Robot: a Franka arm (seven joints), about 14 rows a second.
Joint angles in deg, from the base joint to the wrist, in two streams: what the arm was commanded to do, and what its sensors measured. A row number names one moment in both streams.
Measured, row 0: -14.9, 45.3, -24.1, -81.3, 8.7, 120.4, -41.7
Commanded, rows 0 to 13: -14.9, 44.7, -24.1, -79.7, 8.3, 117.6, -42.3; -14.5, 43.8, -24.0, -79.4, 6.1, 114.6, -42.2; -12.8, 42.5, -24.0, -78.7, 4.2, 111.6, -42.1; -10.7, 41.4, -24.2, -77.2, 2.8, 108.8, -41.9; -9.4, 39.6, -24.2, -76.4, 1.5, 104.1, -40.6; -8.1, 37.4, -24.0, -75.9, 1.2, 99.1, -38.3; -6.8, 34.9, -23.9, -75.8, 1.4, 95.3, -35.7; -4.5, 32.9, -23.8, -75.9, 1.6, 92.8, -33.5; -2.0, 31.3, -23.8, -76.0, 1.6, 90.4, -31.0; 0.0, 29.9, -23.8, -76.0, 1.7, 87.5, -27.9; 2.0, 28.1, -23.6, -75.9, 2.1, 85.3, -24.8; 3.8, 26.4, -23.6, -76.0, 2.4, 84.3, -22.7; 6.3, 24.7, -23.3, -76.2, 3.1, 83.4, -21.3; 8.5, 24.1, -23.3, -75.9, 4.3, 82.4, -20.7
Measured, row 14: 4.8, 27.1, -23.1, -74.4, 3.0, 84.1, -23.2
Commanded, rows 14 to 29: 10.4, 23.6, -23.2, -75.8, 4.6, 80.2, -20.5; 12.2, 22.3, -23.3, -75.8, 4.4, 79.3, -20.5; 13.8, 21.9, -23.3, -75.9, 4.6, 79.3, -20.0; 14.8, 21.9, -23.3, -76.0, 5.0, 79.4, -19.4; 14.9, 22.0, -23.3, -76.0, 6.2, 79.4, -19.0; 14.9, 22.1, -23.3, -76.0, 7.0, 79.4, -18.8; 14.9, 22.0, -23.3, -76.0, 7.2, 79.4, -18.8; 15.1, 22.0, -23.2, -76.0, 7.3, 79.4, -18.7; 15.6, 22.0, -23.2, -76.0, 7.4, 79.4, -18.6; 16.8, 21.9, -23.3, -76.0, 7.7, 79.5, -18.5; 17.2, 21.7, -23.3, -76.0, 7.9, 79.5, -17.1; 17.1, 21.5, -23.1, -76.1, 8.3, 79.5, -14.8; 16.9, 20.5, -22.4, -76.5, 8.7, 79.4, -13.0; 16.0, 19.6, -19.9, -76.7, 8.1, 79.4, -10.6; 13.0, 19.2, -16.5, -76.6, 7.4, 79.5, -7.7; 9.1, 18.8, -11.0, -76.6, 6.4, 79.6, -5.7
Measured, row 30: 14.6, 21.7, -18.4, -75.0, 7.4, 79.8, -10.1
